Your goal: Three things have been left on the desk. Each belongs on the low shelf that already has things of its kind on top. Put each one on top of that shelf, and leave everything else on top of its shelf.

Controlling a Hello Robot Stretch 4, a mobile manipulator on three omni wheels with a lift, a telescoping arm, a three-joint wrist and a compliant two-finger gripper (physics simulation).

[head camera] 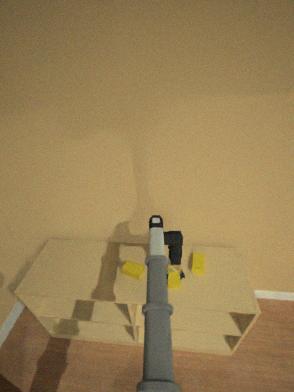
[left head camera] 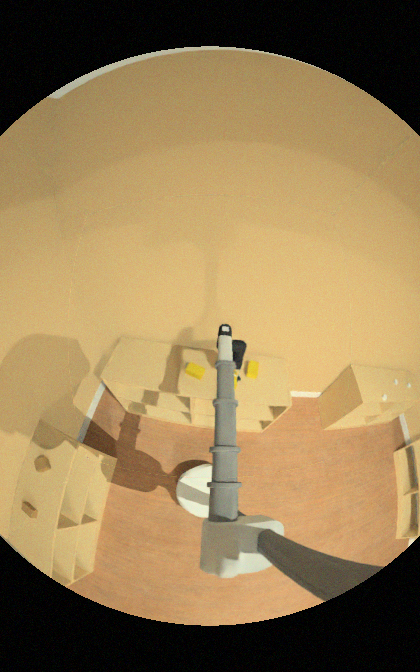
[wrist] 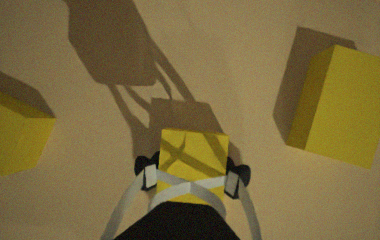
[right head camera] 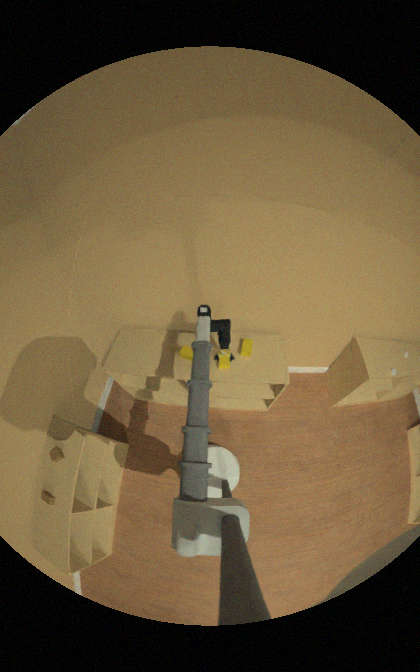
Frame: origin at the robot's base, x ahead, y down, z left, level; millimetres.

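Where they show: gripper, fingertip midpoint: (head camera: 173,277) (wrist: 192,166).
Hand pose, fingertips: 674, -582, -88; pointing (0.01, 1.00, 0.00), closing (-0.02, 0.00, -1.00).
After its pixels a point has its place, as x, y, z.
My gripper (head camera: 174,275) @(674, -582, -88) (right head camera: 224,358) (wrist: 192,166) @(674, -582, -88) is shut on a yellow block (head camera: 173,281) @(626, -628, -82) (right head camera: 224,362) (wrist: 194,150) @(699, -627, -89), with one fingertip on each side of it. It holds the block over the low shelf's wooden top (head camera: 225,285) @(632, -582, -348) (left head camera: 145,355) (right head camera: 260,370), close to the surface; whether it touches cannot be told. On this top, a second yellow block (head camera: 133,269) @(693, -627, 125) (left head camera: 195,370) (wrist: 22,142) @(694, -620, 81) lies to the left and a third yellow block (head camera: 198,263) @(730, -627, -225) (left head camera: 252,369) (right head camera: 246,347) (wrist: 345,110) @(743, -627, -223) lies to the right. The arm partly hides the gripper in the left head view.
A left shelf (left head camera: 50,492) bears two brown pieces (left head camera: 42,463) (left head camera: 29,509). A right shelf (left head camera: 342,400) bears small white things. Part of another shelf (left head camera: 398,492) shows at the far right. A white round object (left head camera: 192,492) (right head camera: 227,465) is below the arm. A wall stands behind the middle shelf.
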